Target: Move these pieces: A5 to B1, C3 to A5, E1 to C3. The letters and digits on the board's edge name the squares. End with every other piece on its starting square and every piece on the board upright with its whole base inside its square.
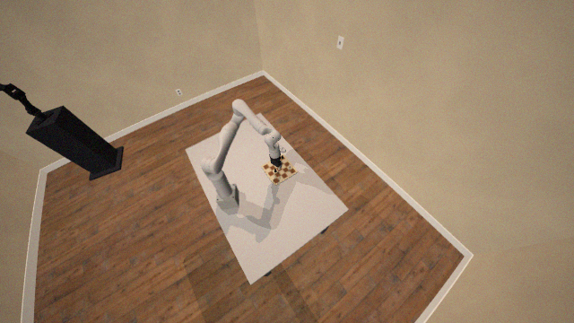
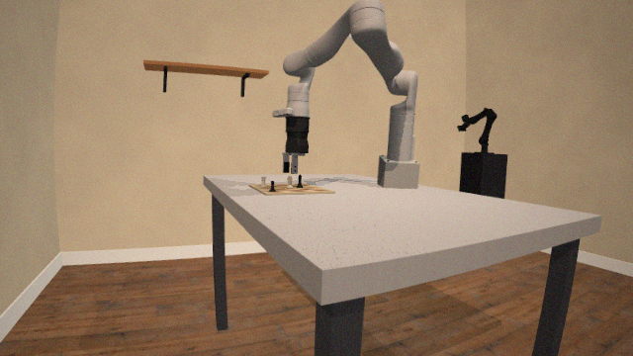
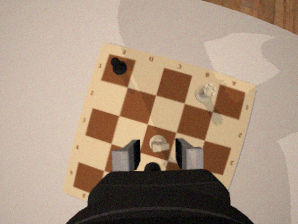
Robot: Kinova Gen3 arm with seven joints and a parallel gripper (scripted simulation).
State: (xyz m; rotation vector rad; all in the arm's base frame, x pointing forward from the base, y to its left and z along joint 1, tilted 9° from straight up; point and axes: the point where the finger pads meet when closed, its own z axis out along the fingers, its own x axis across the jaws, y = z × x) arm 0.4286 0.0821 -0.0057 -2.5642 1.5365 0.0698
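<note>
Right now my hand is 7 cm above the chessboard.
</note>
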